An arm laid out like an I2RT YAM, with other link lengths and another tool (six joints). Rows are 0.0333 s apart.
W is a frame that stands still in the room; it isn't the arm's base.
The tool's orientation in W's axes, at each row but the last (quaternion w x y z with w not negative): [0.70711 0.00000 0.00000 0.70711]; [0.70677 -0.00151 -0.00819 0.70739]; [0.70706 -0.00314 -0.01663 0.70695]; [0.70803 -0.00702 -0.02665 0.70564]
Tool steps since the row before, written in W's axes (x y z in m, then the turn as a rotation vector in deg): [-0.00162 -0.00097 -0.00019 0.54 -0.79 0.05]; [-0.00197 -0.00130 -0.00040 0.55 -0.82 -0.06]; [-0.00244 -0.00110 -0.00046 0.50 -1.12 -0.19]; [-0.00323 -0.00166 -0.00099 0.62 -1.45 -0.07]
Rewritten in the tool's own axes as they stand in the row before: [-0.00097 0.00162 -0.00019 -0.79 -0.54 0.05]; [-0.00130 0.00198 -0.00036 -0.82 -0.55 -0.06]; [-0.00111 0.00245 -0.00037 -1.12 -0.49 -0.18]; [-0.00170 0.00327 -0.00079 -1.45 -0.62 -0.06]
